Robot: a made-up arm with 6 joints.
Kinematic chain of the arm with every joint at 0, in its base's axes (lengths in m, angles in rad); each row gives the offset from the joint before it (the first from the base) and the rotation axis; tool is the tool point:
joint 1: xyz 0 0 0.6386 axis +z
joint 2: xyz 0.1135 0 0 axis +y
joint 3: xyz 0 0 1.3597 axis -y
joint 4: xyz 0 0 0.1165 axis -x
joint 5: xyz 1.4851 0 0 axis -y
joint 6: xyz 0.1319 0 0 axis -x
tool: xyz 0 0 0
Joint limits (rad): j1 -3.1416..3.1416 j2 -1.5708..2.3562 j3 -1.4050..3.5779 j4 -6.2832..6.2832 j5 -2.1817..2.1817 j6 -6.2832..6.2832
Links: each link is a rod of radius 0.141 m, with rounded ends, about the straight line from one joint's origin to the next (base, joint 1, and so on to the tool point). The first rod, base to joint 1, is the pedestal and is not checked.
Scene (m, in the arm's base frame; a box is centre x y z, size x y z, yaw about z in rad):
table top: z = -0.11
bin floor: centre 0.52 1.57 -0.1 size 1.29 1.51 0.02 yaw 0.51
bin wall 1: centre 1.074 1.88 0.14 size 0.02 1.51 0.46 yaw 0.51
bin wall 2: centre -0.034 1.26 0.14 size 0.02 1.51 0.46 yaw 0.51
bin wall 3: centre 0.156 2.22 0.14 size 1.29 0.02 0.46 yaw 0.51
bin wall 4: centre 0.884 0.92 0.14 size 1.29 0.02 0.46 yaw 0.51
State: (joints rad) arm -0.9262 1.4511 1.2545 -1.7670 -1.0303 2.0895
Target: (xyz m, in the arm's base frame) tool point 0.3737 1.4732 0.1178
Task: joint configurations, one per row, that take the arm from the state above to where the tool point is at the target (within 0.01 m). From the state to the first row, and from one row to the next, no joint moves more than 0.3 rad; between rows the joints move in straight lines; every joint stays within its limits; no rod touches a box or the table.
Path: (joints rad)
1: -0.6556 1.2998 1.0198 -1.7449 -1.0655 2.0895
2: -0.3851 1.1485 0.7851 -1.7228 -1.1008 2.0895
3: -0.1145 0.9971 0.5504 -1.7007 -1.1360 2.0895
4: 0.1561 0.8458 0.3156 -1.6786 -1.1713 2.0895
5: 0.4267 0.6945 0.0809 -1.6566 -1.2065 2.0895
6: 0.6972 0.5432 -0.1538 -1.6345 -1.2417 2.0895
7: 0.9678 0.3919 -0.3885 -1.6124 -1.2770 2.0895
8: 1.2384 0.2406 -0.6232 -1.5903 -1.3122 2.0895
9: 1.2392 0.5191 -0.5958 -1.5950 -1.2809 2.0895
10: 1.2400 0.7976 -0.5684 -1.5998 -1.2496 2.0895

